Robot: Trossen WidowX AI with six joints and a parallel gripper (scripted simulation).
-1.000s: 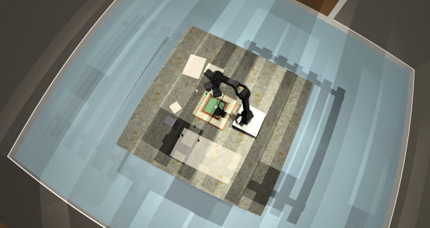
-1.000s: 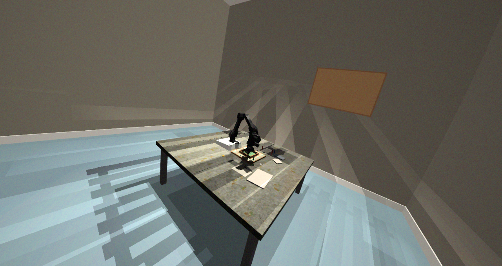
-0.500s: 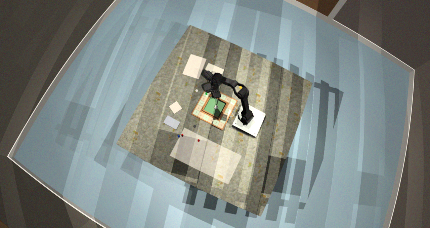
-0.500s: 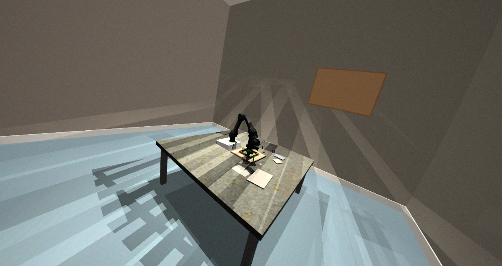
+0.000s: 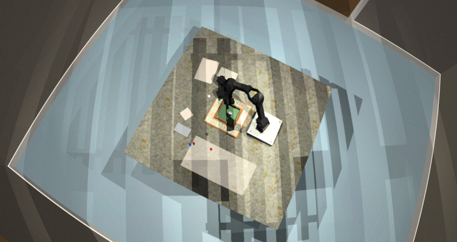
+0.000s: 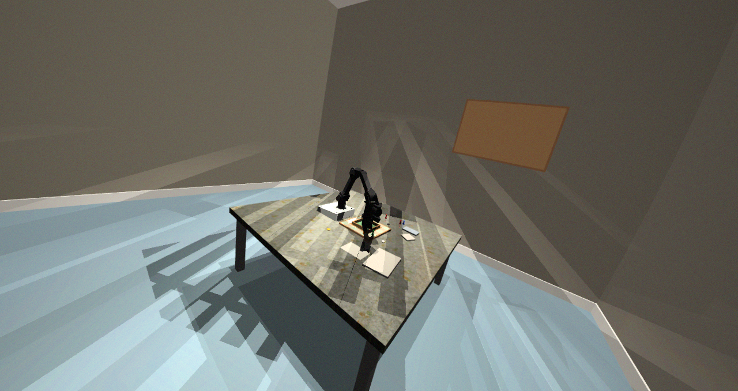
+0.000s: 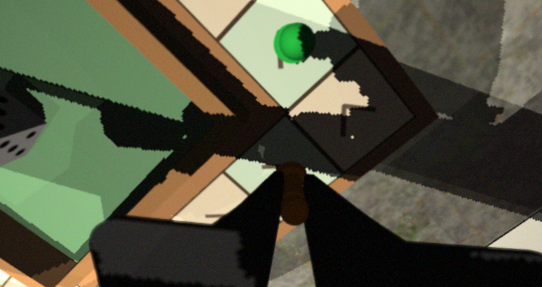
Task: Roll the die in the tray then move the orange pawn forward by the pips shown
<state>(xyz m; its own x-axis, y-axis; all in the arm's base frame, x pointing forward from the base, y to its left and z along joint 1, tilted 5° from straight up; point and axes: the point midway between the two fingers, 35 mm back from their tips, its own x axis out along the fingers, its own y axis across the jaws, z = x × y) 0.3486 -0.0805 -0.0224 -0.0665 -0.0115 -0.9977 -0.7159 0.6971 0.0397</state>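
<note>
The orange pawn is 10 mm above my gripper tip. Round my gripper tip: dark disc: 30 mm behind, 330 mm to the left, 20 mm below; then white disc: 120 mm ahead, 60 mm to the left, 20 mm below; then green pawn: 40 mm ahead, 50 mm to the left.
</note>
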